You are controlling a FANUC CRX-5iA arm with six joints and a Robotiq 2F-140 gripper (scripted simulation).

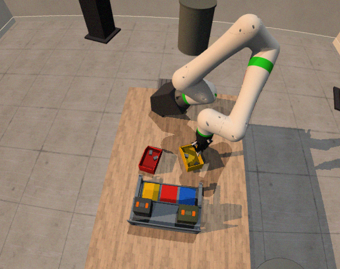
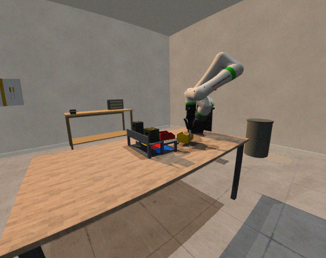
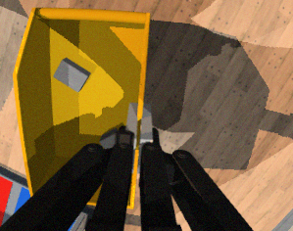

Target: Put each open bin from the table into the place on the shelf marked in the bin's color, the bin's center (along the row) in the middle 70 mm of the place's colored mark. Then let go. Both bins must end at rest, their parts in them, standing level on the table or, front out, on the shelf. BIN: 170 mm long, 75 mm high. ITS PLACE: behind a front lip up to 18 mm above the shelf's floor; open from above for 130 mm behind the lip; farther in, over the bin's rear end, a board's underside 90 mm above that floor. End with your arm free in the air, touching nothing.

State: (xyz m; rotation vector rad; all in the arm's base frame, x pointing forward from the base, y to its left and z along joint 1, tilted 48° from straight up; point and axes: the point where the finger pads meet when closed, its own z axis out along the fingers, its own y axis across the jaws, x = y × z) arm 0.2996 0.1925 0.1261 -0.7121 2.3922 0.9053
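My gripper is now 40 mm to the left of the yellow bin, 40 mm above it and 30 mm short of it. Also, from my hand: blue-marked place 300 mm ahead, 100 mm below, 40 mm to the left; then red bin 270 mm to the right, 130 mm ahead, 70 mm below; then red mark 330 mm ahead, 100 mm below, 70 mm to the right.
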